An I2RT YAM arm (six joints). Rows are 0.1 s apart.
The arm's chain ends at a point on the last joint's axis. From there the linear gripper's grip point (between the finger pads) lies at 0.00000 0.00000 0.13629 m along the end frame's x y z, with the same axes.
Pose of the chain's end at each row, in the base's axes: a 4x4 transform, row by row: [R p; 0 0 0 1], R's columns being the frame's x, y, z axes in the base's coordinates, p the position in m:
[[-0.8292 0.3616 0.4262 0.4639], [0.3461 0.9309 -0.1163 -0.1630], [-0.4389 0.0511 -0.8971 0.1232], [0 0 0 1]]
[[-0.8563 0.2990 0.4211 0.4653], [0.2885 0.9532 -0.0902 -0.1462], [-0.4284 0.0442 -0.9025 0.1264], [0 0 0 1]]
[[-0.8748 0.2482 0.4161 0.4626], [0.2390 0.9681 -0.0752 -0.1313], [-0.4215 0.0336 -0.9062 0.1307], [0 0 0 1]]
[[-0.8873 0.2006 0.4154 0.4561], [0.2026 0.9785 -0.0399 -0.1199], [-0.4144 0.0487 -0.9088 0.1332], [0 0 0 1]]
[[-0.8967 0.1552 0.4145 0.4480], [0.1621 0.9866 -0.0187 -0.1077], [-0.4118 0.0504 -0.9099 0.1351], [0 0 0 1]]
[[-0.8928 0.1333 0.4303 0.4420], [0.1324 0.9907 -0.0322 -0.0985], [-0.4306 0.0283 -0.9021 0.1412], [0 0 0 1]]
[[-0.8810 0.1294 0.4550 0.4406], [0.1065 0.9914 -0.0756 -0.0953], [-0.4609 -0.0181 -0.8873 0.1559], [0 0 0 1]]
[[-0.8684 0.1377 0.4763 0.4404], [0.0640 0.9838 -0.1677 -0.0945], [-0.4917 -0.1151 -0.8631 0.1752], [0 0 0 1]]
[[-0.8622 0.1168 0.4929 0.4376], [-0.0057 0.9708 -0.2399 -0.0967], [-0.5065 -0.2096 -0.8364 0.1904], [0 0 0 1]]
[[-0.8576 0.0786 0.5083 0.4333], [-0.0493 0.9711 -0.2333 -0.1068], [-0.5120 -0.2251 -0.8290 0.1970], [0 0 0 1]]
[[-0.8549 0.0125 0.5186 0.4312], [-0.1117 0.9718 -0.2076 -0.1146], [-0.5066 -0.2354 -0.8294 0.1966], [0 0 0 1]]
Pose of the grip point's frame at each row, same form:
[[-0.8292 0.3616 0.4262 0.5220], [0.3461 0.9309 -0.1163 -0.1789], [-0.4389 0.0511 -0.8971 0.0009], [0 0 0 1]]
[[-0.8563 0.2990 0.4211 0.5227], [0.2885 0.9532 -0.0902 -0.1585], [-0.4284 0.0442 -0.9025 0.0034], [0 0 0 1]]
[[-0.8748 0.2482 0.4161 0.5193], [0.2390 0.9681 -0.0752 -0.1415], [-0.4215 0.0336 -0.9062 0.0072], [0 0 0 1]]
[[-0.8873 0.2006 0.4154 0.5127], [0.2026 0.9785 -0.0399 -0.1253], [-0.4144 0.0487 -0.9088 0.0093], [0 0 0 1]]
[[-0.8967 0.1552 0.4145 0.5045], [0.1621 0.9866 -0.0187 -0.1102], [-0.4118 0.0504 -0.9099 0.0111], [0 0 0 1]]
[[-0.8928 0.1333 0.4303 0.5006], [0.1324 0.9907 -0.0322 -0.1029], [-0.4306 0.0283 -0.9021 0.0183], [0 0 0 1]]
[[-0.8810 0.1294 0.4550 0.5026], [0.1065 0.9914 -0.0756 -0.1056], [-0.4609 -0.0181 -0.8873 0.0350], [0 0 0 1]]
[[-0.8684 0.1377 0.4763 0.5053], [0.0640 0.9838 -0.1677 -0.1174], [-0.4917 -0.1151 -0.8631 0.0576], [0 0 0 1]]
[[-0.8622 0.1168 0.4929 0.5048], [-0.0057 0.9708 -0.2399 -0.1294], [-0.5065 -0.2096 -0.8364 0.0764], [0 0 0 1]]
[[-0.8576 0.0786 0.5083 0.5026], [-0.0493 0.9711 -0.2333 -0.1386], [-0.5120 -0.2251 -0.8290 0.0840], [0 0 0 1]]
[[-0.8549 0.0125 0.5186 0.5019], [-0.1117 0.9718 -0.2076 -0.1429], [-0.5066 -0.2354 -0.8294 0.0836], [0 0 0 1]]

